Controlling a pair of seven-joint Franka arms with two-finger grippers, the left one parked.
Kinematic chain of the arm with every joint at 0, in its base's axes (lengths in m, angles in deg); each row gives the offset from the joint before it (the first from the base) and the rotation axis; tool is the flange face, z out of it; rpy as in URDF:
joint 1: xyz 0 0 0.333 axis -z
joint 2: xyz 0 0 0 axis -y
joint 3: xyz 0 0 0.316 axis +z
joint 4: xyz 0.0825 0 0 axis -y
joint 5: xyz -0.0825 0 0.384 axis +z
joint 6: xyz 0 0 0 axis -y
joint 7: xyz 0.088 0 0 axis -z
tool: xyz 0 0 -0.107 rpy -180 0 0
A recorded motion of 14 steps. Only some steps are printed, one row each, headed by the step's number.
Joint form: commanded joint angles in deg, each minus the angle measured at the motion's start. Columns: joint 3, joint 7, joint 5, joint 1, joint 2, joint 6, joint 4.
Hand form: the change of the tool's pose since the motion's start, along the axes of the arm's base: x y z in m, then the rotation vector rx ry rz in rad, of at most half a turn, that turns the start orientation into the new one. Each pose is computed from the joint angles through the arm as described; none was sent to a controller.
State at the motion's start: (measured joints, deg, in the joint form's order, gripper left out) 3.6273 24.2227 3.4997 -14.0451 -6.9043 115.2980 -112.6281
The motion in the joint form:
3: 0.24 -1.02 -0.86 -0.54 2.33 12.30 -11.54
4: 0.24 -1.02 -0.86 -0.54 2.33 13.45 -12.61
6: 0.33 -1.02 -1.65 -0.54 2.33 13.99 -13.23
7: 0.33 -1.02 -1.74 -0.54 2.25 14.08 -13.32
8: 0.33 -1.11 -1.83 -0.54 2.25 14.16 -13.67
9: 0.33 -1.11 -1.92 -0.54 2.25 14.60 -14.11
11: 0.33 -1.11 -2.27 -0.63 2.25 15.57 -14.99
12: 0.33 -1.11 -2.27 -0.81 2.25 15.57 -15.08
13: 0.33 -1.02 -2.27 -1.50 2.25 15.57 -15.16
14: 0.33 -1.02 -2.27 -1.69 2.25 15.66 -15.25
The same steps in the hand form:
3: -0.0305 -0.0036 -0.0495 -0.0023 -0.0581 0.0301
4: -0.0335 -0.0047 -0.0559 -0.0025 -0.0596 0.0294
6: -0.0357 -0.0050 -0.0598 -0.0128 -0.0615 0.0399
7: -0.0360 -0.0051 -0.0611 -0.0142 -0.0605 0.0409
8: -0.0375 -0.0057 -0.0636 -0.0167 -0.0565 0.0436
9: -0.0389 -0.0062 -0.0662 -0.0179 -0.0569 0.0445
11: -0.0418 -0.0065 -0.0714 -0.0219 -0.0599 0.0499
12: -0.0428 -0.0051 -0.0720 -0.0223 -0.0584 0.0531
13: -0.0453 0.0009 -0.0726 -0.0224 -0.0572 0.0636
14: -0.0462 0.0024 -0.0731 -0.0223 -0.0572 0.0669

